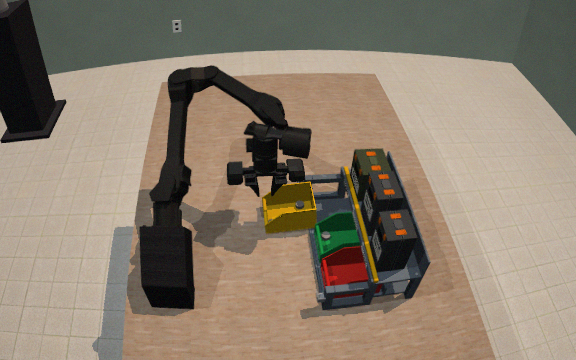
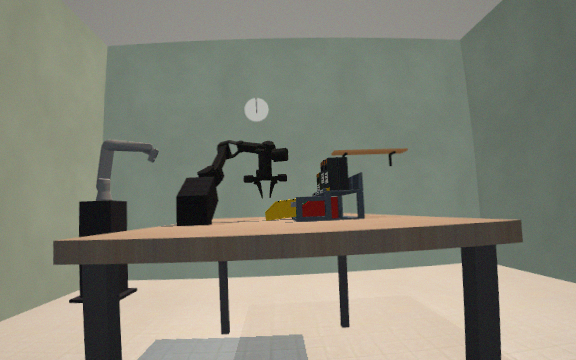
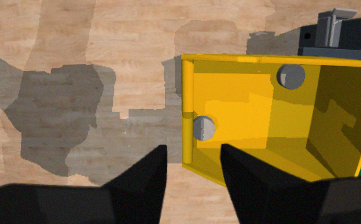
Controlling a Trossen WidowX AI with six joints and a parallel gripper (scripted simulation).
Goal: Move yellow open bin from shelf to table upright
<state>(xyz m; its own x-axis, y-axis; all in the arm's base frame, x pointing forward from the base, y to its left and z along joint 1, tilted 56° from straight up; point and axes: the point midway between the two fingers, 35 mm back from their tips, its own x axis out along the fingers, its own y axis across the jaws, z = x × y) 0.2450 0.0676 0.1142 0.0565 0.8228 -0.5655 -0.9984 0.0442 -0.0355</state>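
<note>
Right now the yellow bin is 6 cm ahead of my hand and 9 cm below it. From my hand the other things lie so: red bin: 19 cm ahead, 22 cm to the right, 9 cm below; yellow rail: 23 cm ahead, 11 cm to the right, 2 cm below; green bin: 19 cm ahead, 11 cm to the right, 9 cm below.
</note>
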